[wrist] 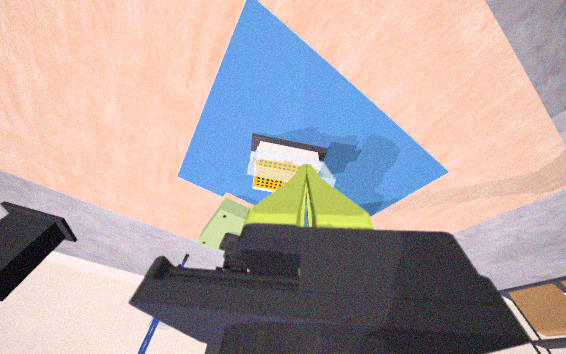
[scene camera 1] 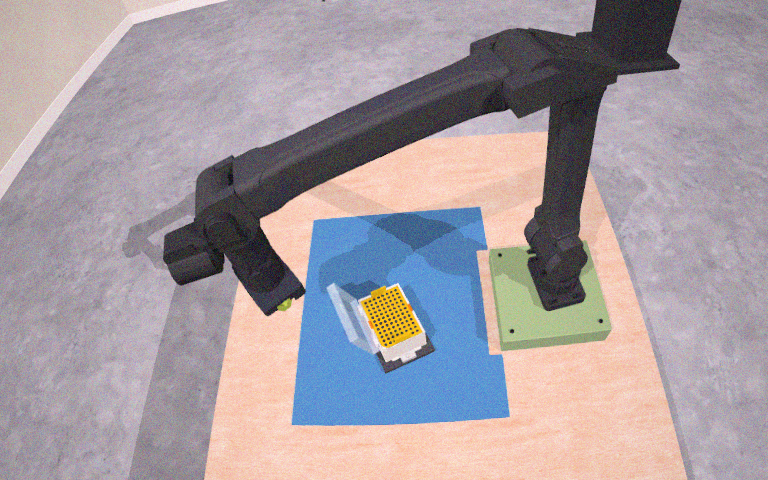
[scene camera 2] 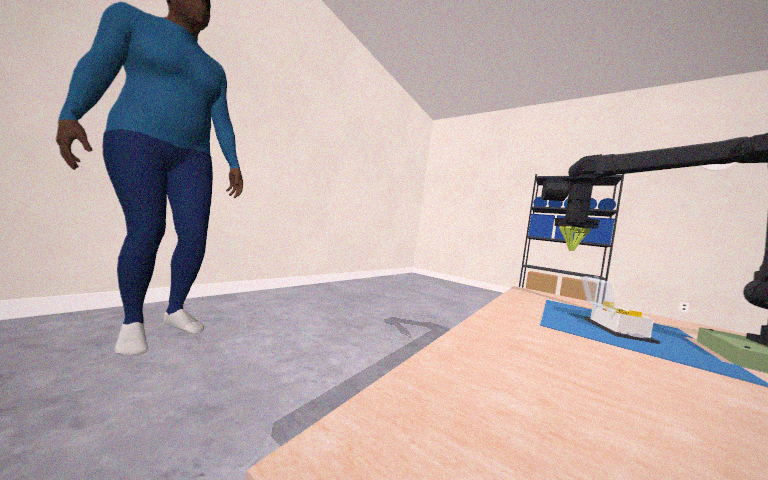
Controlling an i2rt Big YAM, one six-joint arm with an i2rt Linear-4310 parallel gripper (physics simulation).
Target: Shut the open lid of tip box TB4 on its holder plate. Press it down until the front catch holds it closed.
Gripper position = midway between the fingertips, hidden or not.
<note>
My gripper (scene camera 1: pixel 286 308) is shut, holding nothing. Also in view: a yellow perforated tip rack (scene camera 1: pixel 393 322). Also in view: a clear lid (scene camera 1: pixel 348 309).
The clear lid shows as well in the wrist view (wrist: pixel 268 164). My gripper is seen too in the wrist view (wrist: pixel 306 170) and in scene camera 2 (scene camera 2: pixel 571 250).
</note>
